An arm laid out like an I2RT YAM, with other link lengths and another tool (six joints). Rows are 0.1 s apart.
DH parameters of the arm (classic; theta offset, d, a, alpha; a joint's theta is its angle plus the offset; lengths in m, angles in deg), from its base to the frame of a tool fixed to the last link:
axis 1: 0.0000 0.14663 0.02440 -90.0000
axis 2: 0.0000 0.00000 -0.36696 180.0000
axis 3: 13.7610 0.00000 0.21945 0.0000
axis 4: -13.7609 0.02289 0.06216 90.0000
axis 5: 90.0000 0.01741 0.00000 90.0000
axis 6: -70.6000 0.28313 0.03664 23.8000
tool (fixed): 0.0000 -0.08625 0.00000 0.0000
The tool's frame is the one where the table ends.
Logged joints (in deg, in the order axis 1, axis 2, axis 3, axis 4, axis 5, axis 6), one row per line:
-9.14 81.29 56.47 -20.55 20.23 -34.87
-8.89 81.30 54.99 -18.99 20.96 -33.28
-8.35 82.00 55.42 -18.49 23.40 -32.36
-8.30 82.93 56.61 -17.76 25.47 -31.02
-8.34 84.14 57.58 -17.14 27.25 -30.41
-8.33 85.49 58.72 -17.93 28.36 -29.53
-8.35 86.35 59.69 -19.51 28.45 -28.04
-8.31 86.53 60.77 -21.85 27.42 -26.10
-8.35 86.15 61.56 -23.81 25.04 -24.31
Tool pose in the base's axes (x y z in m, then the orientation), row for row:
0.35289 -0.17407 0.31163 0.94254 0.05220 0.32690 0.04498
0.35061 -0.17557 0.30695 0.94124 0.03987 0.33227 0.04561
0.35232 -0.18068 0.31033 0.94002 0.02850 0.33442 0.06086
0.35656 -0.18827 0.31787 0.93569 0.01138 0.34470 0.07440
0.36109 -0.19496 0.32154 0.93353 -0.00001 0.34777 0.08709
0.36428 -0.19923 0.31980 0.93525 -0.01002 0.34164 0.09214
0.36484 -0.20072 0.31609 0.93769 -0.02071 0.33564 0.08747
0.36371 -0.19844 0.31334 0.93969 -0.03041 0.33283 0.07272
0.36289 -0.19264 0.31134 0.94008 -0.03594 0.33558 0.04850
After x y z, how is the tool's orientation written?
As a quaternion, x y z w.
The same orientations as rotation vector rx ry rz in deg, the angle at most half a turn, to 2 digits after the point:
164.96 9.14 57.21
164.67 6.98 58.13
162.95 4.94 57.97
160.89 1.96 59.27
159.31 0.00 59.35
159.13 -1.70 58.13
159.99 -3.53 57.27
161.73 -5.23 57.28
164.18 -6.28 58.61

